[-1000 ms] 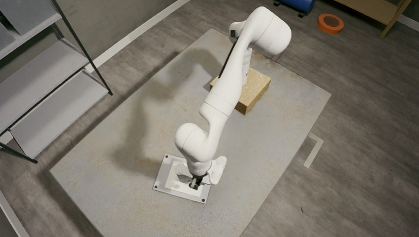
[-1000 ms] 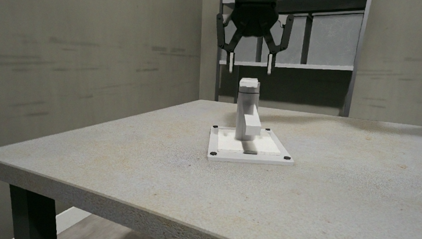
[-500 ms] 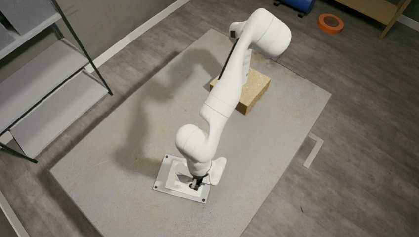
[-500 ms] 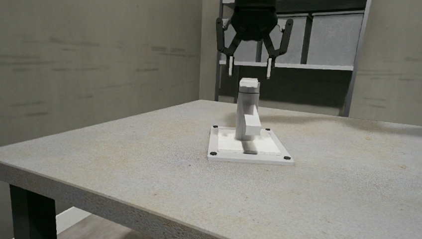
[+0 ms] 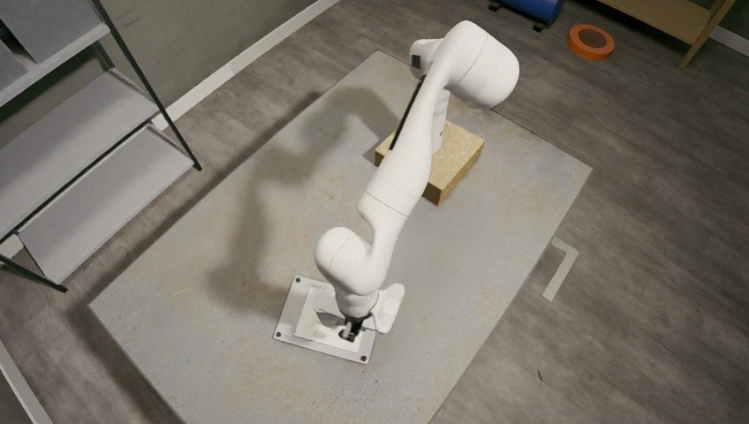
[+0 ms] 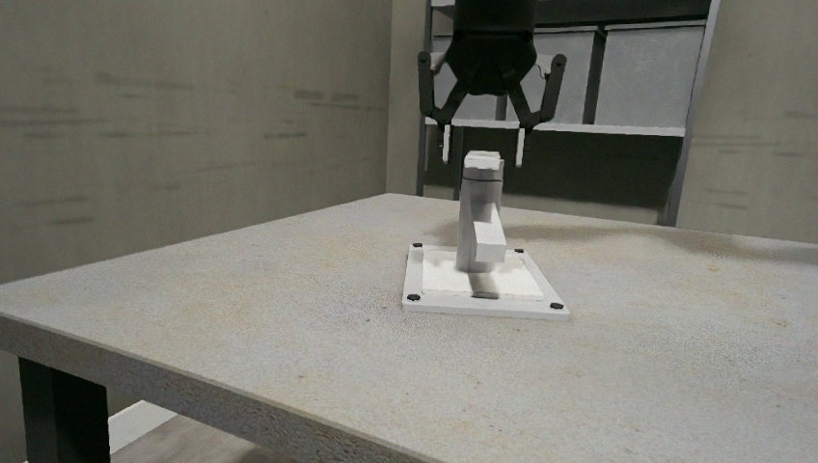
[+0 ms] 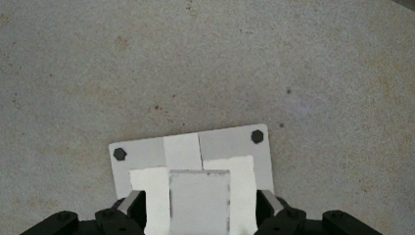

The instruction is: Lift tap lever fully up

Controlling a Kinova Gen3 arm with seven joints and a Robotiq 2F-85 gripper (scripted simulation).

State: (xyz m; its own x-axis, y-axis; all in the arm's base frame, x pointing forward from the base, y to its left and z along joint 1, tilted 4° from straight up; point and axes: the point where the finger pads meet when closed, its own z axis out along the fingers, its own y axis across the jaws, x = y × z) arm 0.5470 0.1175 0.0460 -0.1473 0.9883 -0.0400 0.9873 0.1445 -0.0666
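Right now the lever is 30 mm to the right of my hand and 10 mm below it. The rest, counted from my hand: white tap (10 mm ahead, 60 mm to the right, 60 mm below).
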